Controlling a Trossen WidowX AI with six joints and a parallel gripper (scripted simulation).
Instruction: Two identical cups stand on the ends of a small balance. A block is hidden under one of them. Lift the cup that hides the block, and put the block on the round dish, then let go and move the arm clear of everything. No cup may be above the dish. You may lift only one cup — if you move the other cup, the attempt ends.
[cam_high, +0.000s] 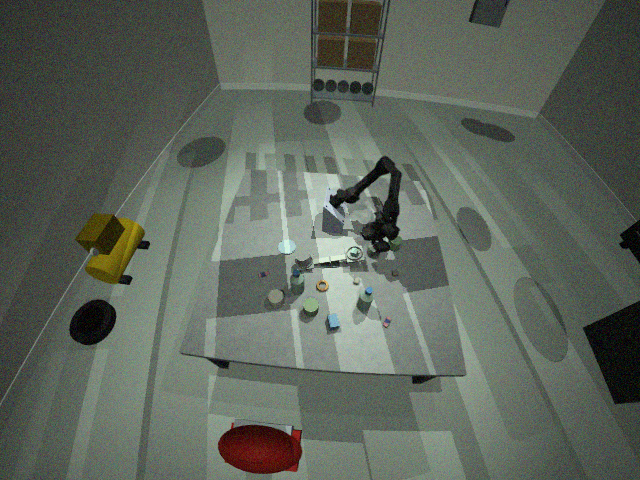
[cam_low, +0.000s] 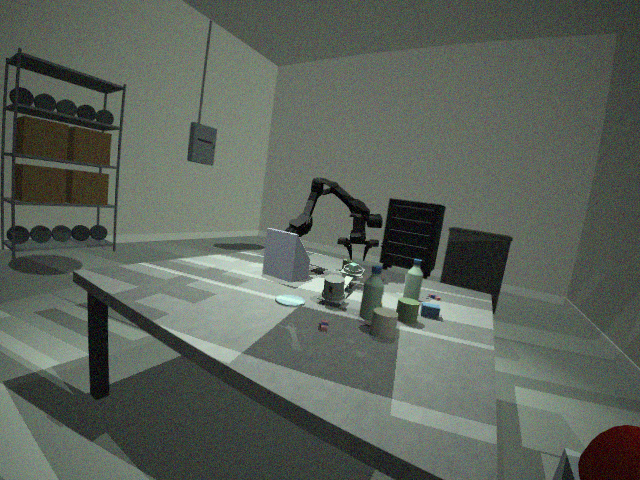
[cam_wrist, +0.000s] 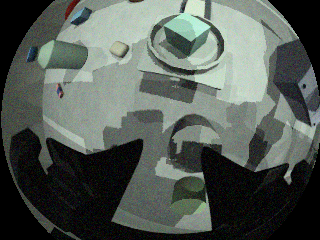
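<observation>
Now: gripper tip 47 cm to the left of the round pale-blue dish and 10 cm above it. From my gripper tip the other things lie so: blue block (40 cm ahead, 17 cm to the right, 8 cm below); then cream cylinder (46 cm to the right, 34 cm ahead, 6 cm below).
</observation>
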